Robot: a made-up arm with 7 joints.
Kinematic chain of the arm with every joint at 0, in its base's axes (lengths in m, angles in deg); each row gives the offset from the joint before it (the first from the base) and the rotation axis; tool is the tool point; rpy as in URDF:
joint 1: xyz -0.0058 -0.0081 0.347 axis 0 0.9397 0.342
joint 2: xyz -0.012 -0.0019 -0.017 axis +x
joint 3: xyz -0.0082 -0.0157 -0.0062 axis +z
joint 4: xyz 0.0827 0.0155 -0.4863 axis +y
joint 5: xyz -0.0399 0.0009 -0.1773 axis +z
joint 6: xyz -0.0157 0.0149 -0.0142 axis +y
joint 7: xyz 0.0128 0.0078 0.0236 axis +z
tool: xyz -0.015 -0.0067 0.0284 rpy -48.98 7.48 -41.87
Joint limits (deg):
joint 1: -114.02..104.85
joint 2: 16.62..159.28
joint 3: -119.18..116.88
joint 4: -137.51..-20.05
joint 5: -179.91..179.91
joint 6: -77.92..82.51
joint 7: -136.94..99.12
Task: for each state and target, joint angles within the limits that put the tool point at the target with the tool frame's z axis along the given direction. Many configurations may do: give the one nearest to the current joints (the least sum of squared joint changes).
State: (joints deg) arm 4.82 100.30 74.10 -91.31 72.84 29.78 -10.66
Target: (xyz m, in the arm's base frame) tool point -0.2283 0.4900 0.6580 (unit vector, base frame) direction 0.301 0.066 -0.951
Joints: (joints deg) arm -37.74 119.46 114.75 -66.99 59.82 -8.30 -25.00
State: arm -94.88 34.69 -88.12 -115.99 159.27 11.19 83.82
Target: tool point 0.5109 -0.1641 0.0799 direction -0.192 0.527 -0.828
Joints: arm -56.98 18.03 -59.19 -96.86 161.33 24.69 67.48
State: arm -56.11 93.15 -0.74 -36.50 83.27 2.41 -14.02
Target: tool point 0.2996 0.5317 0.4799 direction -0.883 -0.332 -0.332
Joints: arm -49.20 79.86 20.55 -71.17 56.34 -9.51 -47.07
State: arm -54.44 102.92 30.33 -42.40 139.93 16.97 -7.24
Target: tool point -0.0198 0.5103 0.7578 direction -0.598 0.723 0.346
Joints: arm -38.17 121.37 20.61 -48.20 136.61 64.58 -18.90
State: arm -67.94 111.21 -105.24 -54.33 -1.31 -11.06 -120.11
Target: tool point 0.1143 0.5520 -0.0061 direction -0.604 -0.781 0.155
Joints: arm -17.18 74.36 -119.18 -40.04 35.96 33.28 -135.99
